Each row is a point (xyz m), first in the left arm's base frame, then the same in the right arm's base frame.
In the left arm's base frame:
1: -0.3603 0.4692 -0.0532
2: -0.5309 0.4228 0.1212
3: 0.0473 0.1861 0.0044
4: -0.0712 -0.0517 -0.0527
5: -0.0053 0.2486 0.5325
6: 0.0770 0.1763 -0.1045
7: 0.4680 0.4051 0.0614
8: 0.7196 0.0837 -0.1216
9: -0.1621 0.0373 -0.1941
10: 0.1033 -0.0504 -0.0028
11: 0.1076 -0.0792 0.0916
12: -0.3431 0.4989 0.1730
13: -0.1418 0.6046 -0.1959
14: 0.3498 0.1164 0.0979
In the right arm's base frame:
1: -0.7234 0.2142 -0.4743
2: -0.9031 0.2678 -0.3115
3: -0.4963 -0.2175 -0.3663
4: -0.7090 -0.3786 -0.4175
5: -0.5357 -0.0887 0.1508
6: -0.4700 -0.2499 -0.4717
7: -0.0247 -0.2115 -0.2900
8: 0.0565 -0.6280 -0.4314
9: -0.7424 -0.2715 -0.5711
10: -0.5560 -0.4528 -0.3540
11: -0.5695 -0.4714 -0.2579
12: -0.7038 0.2537 -0.2498
13: -0.4613 0.2204 -0.6074
14: -0.2647 -0.4090 -0.2447

